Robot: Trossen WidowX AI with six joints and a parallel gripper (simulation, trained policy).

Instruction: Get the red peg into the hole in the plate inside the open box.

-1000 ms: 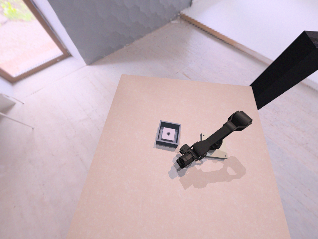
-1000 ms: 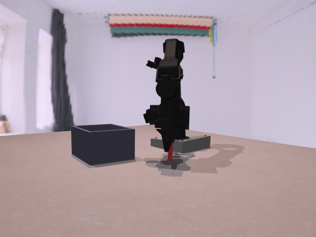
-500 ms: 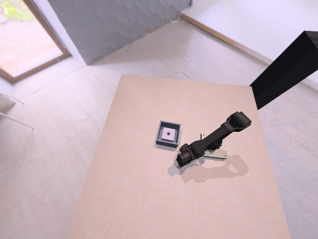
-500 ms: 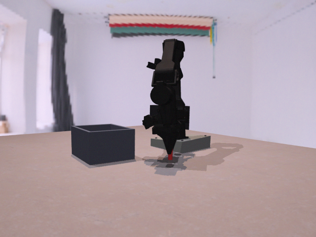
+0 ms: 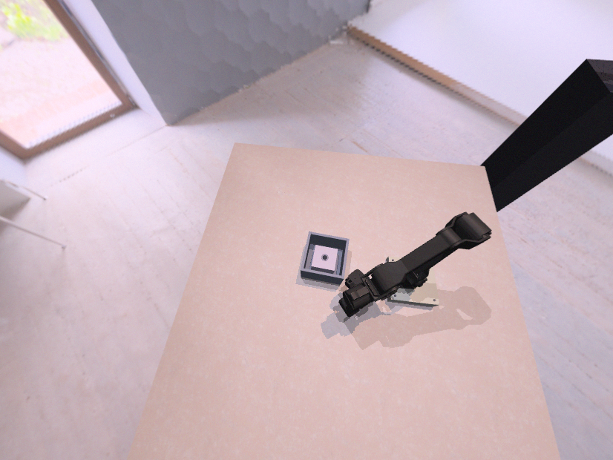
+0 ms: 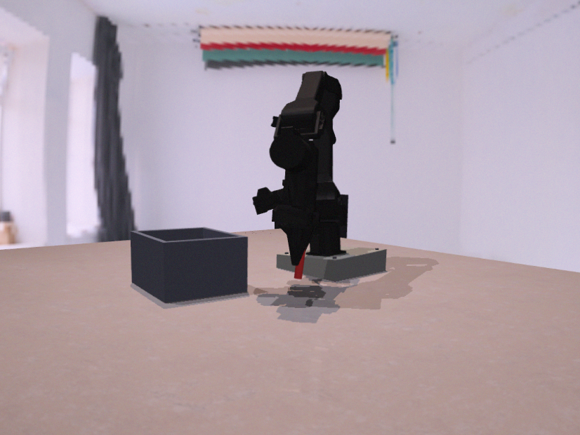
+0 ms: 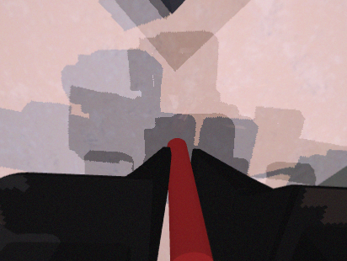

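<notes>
My gripper tip is now 140 mm to the left of the pale plate and 130 mm short of it. Also, from my gripper tip: red peg: 20 mm above, 10 mm to the left, 10 mm behind; then dark box: 140 mm to the right, 130 mm ahead, 20 mm below.
</notes>
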